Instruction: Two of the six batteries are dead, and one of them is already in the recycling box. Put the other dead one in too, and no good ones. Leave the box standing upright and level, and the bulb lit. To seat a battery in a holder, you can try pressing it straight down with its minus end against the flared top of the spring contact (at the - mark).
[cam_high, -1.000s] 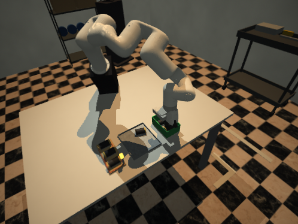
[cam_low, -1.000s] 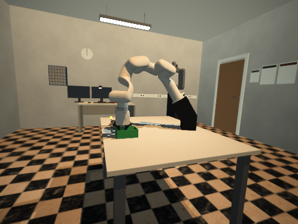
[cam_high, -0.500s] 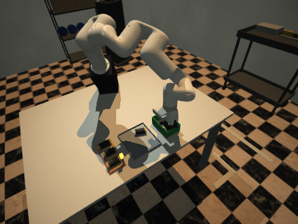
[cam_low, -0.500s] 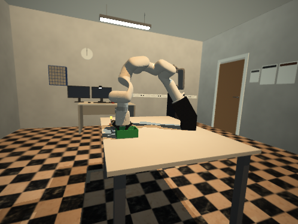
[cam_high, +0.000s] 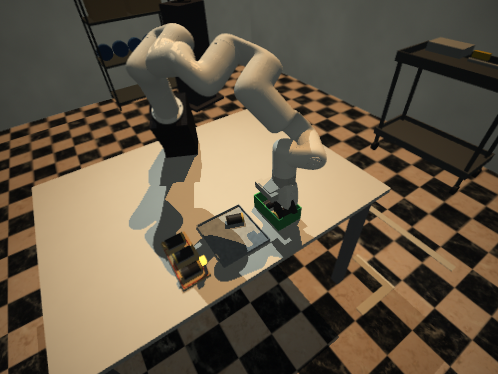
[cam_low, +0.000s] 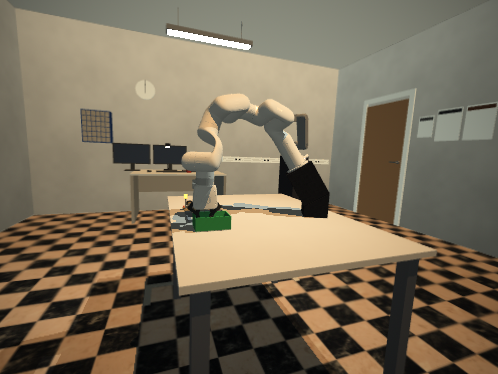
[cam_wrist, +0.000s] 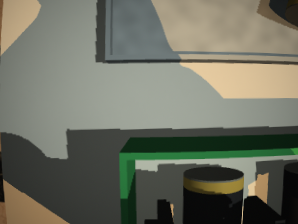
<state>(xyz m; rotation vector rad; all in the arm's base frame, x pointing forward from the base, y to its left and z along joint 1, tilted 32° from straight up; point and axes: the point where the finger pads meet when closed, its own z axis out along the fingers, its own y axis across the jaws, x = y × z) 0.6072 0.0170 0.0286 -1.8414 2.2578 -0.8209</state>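
Now: the green recycling box 30 mm behind my hand, 10 mm to the left of it and 20 mm below it. Round my hand: grey tray 90 mm behind, 170 mm to the right, 30 mm below.
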